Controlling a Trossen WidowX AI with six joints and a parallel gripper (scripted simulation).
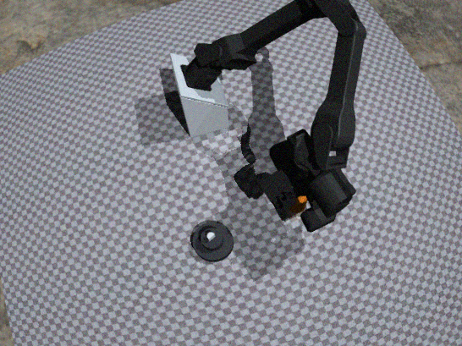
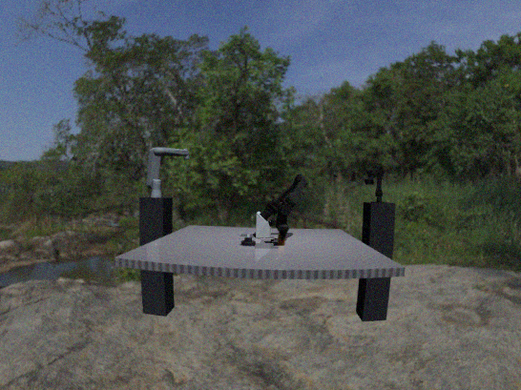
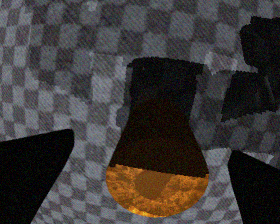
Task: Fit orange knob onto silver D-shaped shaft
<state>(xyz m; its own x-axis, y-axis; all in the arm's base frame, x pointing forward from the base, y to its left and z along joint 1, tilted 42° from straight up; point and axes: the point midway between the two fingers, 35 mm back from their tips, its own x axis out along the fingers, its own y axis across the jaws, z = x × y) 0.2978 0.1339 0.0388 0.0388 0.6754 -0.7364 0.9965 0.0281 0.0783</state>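
The orange knob lies 1 cm above my gripper tip. From my gripper tip the other things lie so: round dark pedestal: 20 cm to the right, 2 cm ahead.
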